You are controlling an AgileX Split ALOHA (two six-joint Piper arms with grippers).
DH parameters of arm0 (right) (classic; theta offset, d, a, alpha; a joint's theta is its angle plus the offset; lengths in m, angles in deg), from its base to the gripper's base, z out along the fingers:
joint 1: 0 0.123 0 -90
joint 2: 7.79 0 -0.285 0
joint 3: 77.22 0 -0.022 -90
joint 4: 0 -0.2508 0 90
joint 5: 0 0 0.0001 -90
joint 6: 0 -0.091 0 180
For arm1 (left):
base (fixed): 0 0 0 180
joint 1: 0 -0.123 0 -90
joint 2: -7.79 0 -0.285 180
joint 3: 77.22 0 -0.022 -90
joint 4: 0 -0.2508 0 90
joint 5: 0 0 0.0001 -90
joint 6: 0 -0.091 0 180
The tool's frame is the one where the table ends.
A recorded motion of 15 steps. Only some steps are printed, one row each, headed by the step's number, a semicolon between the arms.
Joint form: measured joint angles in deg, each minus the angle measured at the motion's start. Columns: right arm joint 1, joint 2, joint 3, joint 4, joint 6, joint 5; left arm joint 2, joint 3, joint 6, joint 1, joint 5, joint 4.
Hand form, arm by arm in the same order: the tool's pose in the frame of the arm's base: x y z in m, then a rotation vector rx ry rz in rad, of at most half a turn. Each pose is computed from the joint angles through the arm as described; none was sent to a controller.
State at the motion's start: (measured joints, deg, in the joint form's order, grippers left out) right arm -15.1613 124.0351 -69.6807 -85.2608 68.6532 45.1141; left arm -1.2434 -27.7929 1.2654 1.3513 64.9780 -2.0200
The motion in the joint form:
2: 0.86 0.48 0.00 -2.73 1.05 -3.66; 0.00 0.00 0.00 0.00 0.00 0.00
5: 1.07 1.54 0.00 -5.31 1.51 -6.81; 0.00 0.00 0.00 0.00 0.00 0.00
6: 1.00 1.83 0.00 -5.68 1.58 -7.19; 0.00 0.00 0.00 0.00 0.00 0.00
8: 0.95 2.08 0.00 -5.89 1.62 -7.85; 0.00 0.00 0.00 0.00 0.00 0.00
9: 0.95 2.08 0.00 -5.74 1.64 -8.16; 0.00 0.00 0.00 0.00 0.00 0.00
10: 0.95 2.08 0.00 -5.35 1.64 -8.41; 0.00 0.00 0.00 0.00 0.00 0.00
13: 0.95 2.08 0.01 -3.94 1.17 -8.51; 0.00 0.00 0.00 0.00 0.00 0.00
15: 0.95 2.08 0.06 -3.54 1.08 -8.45; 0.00 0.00 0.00 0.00 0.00 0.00
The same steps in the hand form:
2: 0.4148 -0.0435 0.1028 0.3484 2.3421 0.9109; -0.0033 0.0030 0.2675 -0.0008 2.1539 0.0166
5: 0.4176 -0.0466 0.0944 0.4212 2.3385 0.8654; -0.0033 0.0030 0.2675 -0.0008 2.1539 0.0166
6: 0.4178 -0.0477 0.0922 0.4344 2.3390 0.8600; -0.0033 0.0030 0.2675 -0.0008 2.1539 0.0166
8: 0.4179 -0.0489 0.0900 0.4469 2.3419 0.8479; -0.0033 0.0030 0.2675 -0.0008 2.1539 0.0166
9: 0.4179 -0.0493 0.0897 0.4465 2.3446 0.8402; -0.0033 0.0030 0.2675 -0.0008 2.1539 0.0166
10: 0.4177 -0.0496 0.0893 0.4414 2.3498 0.8324; -0.0033 0.0030 0.2675 -0.0008 2.1539 0.0166
13: 0.4166 -0.0495 0.0883 0.4261 2.3659 0.8248; -0.0033 0.0030 0.2675 -0.0008 2.1539 0.0166
15: 0.4161 -0.0493 0.0880 0.4205 2.3709 0.8244; -0.0033 0.0030 0.2675 -0.0008 2.1539 0.0166

